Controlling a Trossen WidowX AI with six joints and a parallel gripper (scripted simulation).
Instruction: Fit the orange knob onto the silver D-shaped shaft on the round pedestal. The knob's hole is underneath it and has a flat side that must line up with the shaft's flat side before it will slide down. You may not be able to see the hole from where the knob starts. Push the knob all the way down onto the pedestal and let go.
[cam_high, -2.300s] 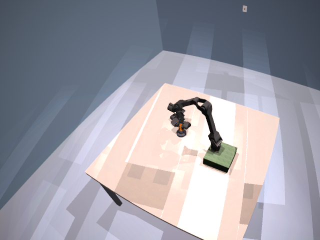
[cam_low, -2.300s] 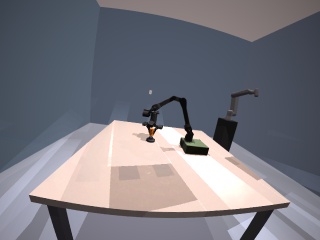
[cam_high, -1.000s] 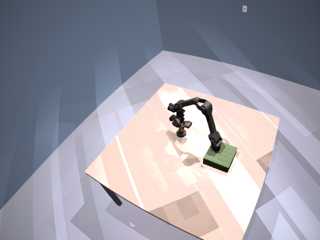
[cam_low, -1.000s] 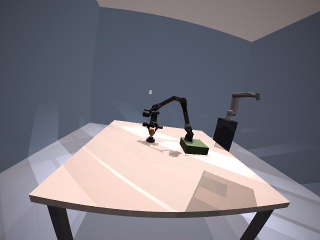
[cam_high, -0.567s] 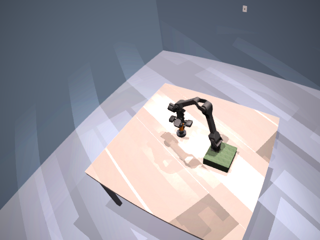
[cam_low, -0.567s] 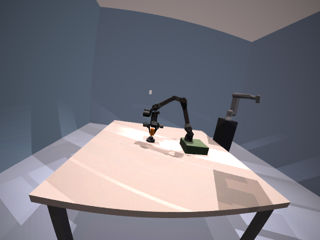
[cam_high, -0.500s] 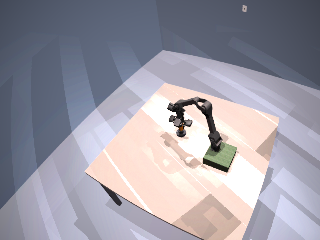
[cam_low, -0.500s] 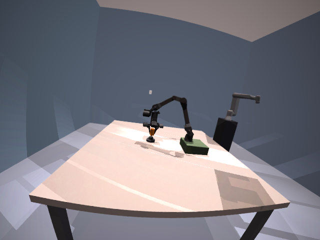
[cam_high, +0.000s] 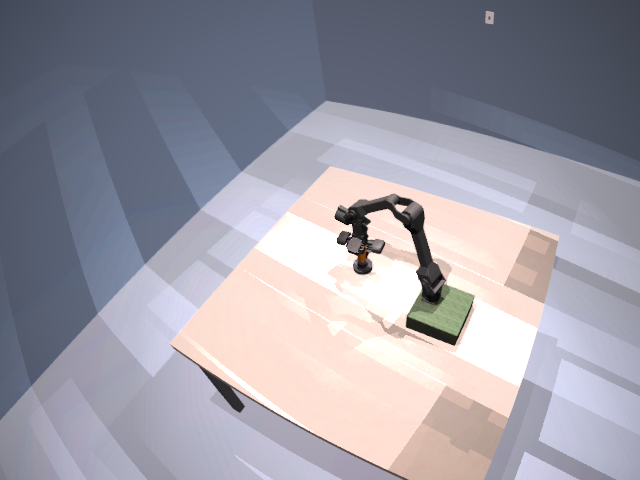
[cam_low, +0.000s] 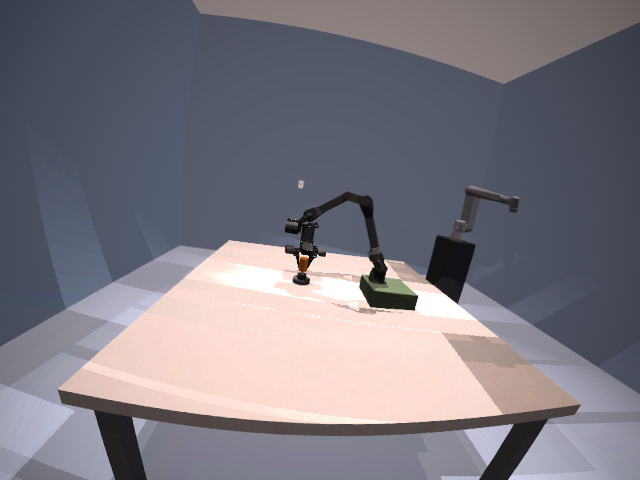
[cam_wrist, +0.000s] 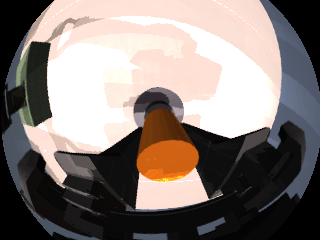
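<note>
The orange knob is 30 mm above my gripper tip. Round my gripper tip: round pedestal (40 mm below).
</note>
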